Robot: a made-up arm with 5 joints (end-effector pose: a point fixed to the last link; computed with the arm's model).
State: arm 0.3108 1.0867 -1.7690 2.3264 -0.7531
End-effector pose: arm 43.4 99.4 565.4 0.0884 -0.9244 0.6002
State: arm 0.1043 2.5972 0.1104 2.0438 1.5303
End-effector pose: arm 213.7 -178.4 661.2 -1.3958 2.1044 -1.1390
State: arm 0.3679 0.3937 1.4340 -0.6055 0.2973
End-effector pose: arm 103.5 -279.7 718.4 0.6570 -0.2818 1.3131
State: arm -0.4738 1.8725 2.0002 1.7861 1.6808
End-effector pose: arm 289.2 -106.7 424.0 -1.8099 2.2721 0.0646
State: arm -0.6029 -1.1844 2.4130 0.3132 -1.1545
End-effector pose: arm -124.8 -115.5 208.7 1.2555 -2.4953 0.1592
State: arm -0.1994 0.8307 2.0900 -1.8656 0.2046
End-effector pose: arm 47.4 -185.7 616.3 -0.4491 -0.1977 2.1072
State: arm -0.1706 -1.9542 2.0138 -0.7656 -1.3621
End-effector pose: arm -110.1 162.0 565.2 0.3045 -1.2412 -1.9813
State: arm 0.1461 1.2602 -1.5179 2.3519 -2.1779
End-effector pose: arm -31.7 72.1 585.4 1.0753 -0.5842 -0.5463
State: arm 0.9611 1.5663 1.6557 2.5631 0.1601
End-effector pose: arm 55.3 -136.6 353.8 1.6556 -1.0562 -2.2188
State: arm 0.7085 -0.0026 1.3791 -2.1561 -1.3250
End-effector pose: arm 167.7 -76.9 602.6 -0.9356 1.2227 -0.1372
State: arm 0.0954 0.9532 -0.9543 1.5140 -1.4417
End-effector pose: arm 13.8 98.7 725.3 0.4352 -0.7261 -0.5142
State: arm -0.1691 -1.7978 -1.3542 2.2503 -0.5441
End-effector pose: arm 145.5 -191.9 639.8 -1.3430 -0.5441 -1.8363
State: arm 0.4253 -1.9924 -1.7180 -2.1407 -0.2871
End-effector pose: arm -40.0 -140.2 473.1 -1.7132 -0.7913 0.3571
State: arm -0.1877 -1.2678 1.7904 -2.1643 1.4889
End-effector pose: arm 13.1 -47.3 591.3 0.3786 0.2902 1.2074
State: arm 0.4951 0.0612 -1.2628 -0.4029 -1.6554
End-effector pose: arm 417.7 -25.3 377.5 -2.0964 0.8937 -1.5491
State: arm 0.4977 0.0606 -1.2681 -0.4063 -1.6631
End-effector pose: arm 416.9 -26.4 374.7 -2.1134 0.8917 -1.5495
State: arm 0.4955 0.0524 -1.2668 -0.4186 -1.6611
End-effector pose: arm 416.5 -30.3 374.5 -2.1191 0.9103 -1.5543
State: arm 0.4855 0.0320 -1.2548 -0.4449 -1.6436
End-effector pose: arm 417.0 -38.5 378.8 -2.1049 0.9621 -1.5664
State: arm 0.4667 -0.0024 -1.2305 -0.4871 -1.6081
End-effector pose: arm 417.7 -51.6 388.4 -2.0638 1.0515 -1.5857
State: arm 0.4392 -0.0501 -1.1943 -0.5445 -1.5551
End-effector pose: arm 417.6 -69.0 403.1 -1.9891 1.1746 -1.6101
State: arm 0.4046 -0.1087 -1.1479 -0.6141 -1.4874
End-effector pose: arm 415.5 -89.5 422.3 -1.8769 1.3204 -1.6351
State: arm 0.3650 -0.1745 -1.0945 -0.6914 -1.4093
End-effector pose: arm 410.2 -111.4 444.5 -1.7285 1.4733 -1.6555
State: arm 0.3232 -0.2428 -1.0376 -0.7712 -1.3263
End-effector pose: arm 401.5 -132.6 467.7 -1.5526 1.6169 -1.6664
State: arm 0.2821 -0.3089 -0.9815 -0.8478 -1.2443
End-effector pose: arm 390.1 -151.7 489.8 -1.3649 1.7378 -1.6662
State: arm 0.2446 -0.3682 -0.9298 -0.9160 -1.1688
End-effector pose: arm 377.5 -167.3 509.3 -1.1836 1.8292 -1.6559
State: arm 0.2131 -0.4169 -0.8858 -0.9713 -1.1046
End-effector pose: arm 365.6 -179.0 525.0 -1.0261 1.8901 -1.6395
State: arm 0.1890 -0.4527 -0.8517 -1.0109 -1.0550
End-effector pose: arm 355.9 -186.8 536.8 -0.9041 1.9246 -1.6223
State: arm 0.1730 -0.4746 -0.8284 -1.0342 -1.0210
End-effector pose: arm 349.7 -191.1 544.8 -0.8228 1.9387 -1.6078
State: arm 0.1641 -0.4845 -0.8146 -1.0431 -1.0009
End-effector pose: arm 346.7 -192.6 549.7 -0.7779 1.9387 -1.5978
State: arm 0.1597 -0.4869 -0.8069 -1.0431 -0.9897
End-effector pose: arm 345.8 -192.6 552.8 -0.7561 1.9312 -1.5914
